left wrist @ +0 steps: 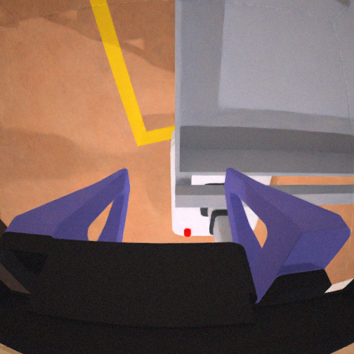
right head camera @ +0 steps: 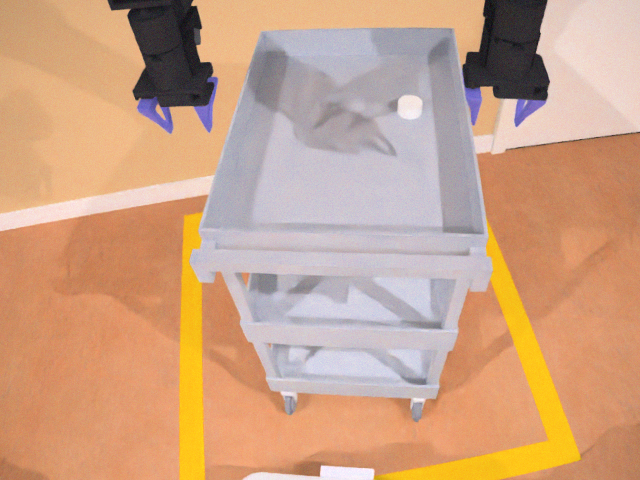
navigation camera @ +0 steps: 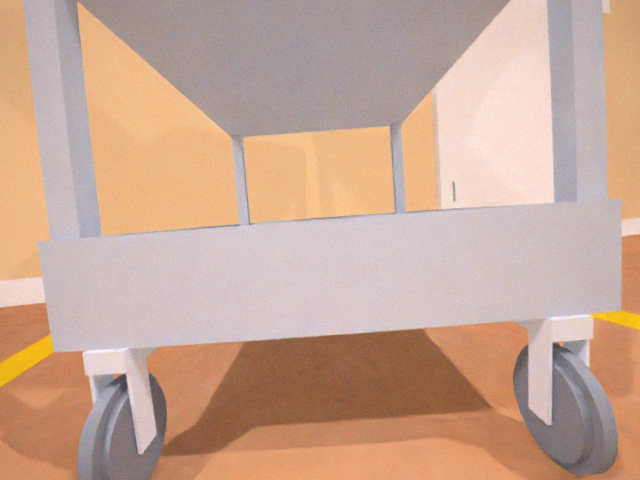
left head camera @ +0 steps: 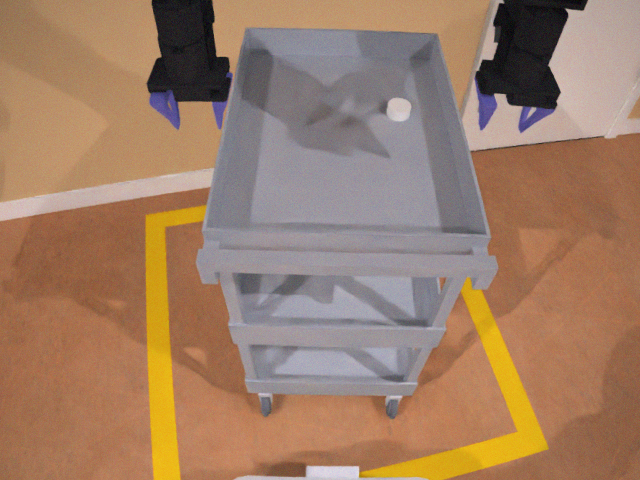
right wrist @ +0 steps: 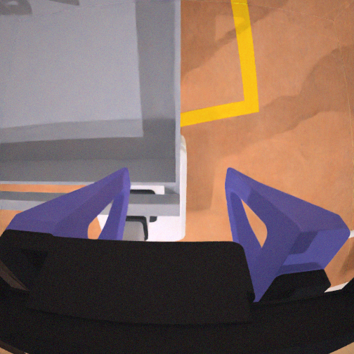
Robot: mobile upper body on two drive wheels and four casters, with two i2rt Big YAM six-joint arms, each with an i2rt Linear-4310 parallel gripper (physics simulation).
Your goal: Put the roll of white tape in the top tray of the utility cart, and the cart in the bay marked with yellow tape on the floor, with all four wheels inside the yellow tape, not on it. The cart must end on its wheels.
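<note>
The grey utility cart (left head camera: 346, 261) (right head camera: 341, 261) (navigation camera: 330, 273) stands upright on its wheels. The roll of white tape (left head camera: 398, 109) (right head camera: 409, 107) lies in its top tray, towards the far right. Yellow tape (left head camera: 157, 310) (right head camera: 191, 335) (left wrist: 120, 75) (right wrist: 251, 75) marks the bay. The two near wheels stand on floor inside the tape; the far wheels are hidden in the head views. My left gripper (left head camera: 199, 128) (right head camera: 190, 130) (left wrist: 176, 176) is open and empty at the tray's left side. My right gripper (left head camera: 502, 129) (right head camera: 495, 125) (right wrist: 177, 176) is open and empty at its right side.
A tan wall (left head camera: 103, 103) with a white baseboard (left head camera: 103, 193) rises behind the cart, and a white door (left head camera: 558, 87) stands at the back right. Part of my white base (left head camera: 332, 472) (right head camera: 346, 472) shows at the bottom, near the bay's front tape line.
</note>
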